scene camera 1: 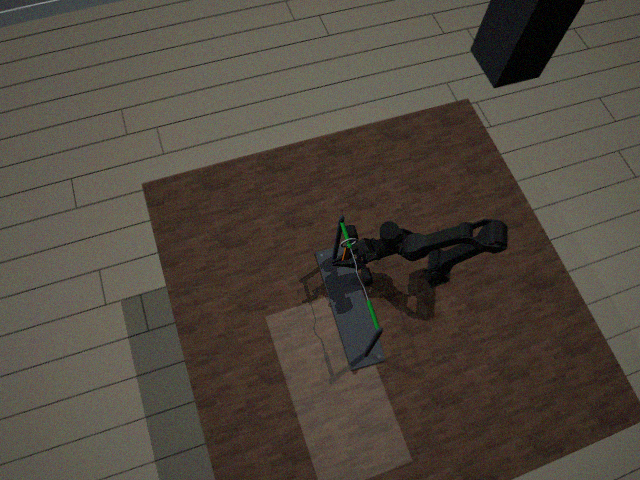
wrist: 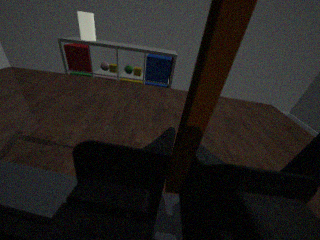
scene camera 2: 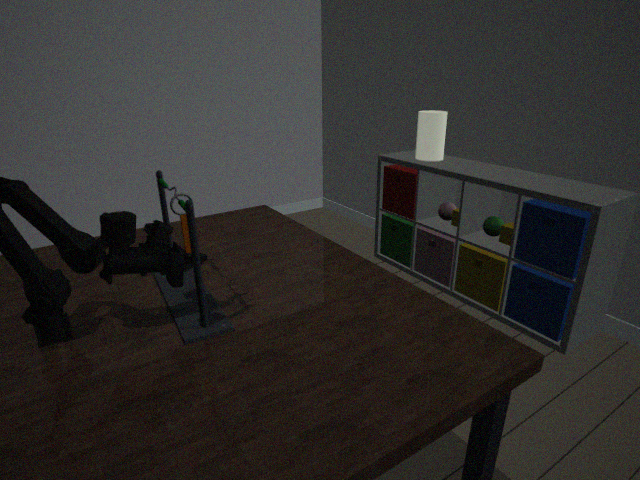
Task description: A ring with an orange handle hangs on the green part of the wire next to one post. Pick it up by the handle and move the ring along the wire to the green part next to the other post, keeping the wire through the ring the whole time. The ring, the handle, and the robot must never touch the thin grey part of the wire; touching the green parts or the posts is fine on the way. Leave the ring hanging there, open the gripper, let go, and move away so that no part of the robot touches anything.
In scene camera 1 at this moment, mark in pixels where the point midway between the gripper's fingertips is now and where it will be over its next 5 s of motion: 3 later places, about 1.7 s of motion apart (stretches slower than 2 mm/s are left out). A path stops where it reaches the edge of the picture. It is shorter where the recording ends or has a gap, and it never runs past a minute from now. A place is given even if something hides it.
My gripper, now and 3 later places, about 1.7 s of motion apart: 331, 263; 336, 278; 368, 294; 365, 290
